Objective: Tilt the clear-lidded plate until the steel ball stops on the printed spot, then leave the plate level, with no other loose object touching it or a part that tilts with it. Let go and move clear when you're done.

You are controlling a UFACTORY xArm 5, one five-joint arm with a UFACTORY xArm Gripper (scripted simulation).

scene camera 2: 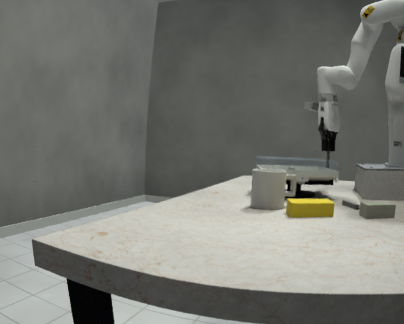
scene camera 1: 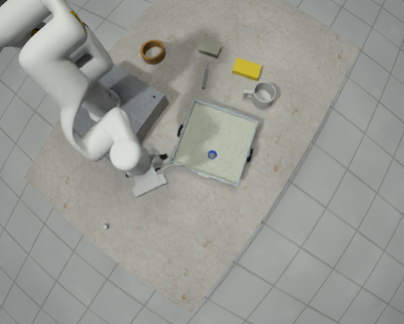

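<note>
Scene camera 2 has a white mug (scene camera 2: pixel 268 192) in it, and there's a yellow sponge (scene camera 2: pixel 296 208) too. On scene camera 1 you'd see a square clear-lidded plate (scene camera 1: pixel 214 141).
</note>
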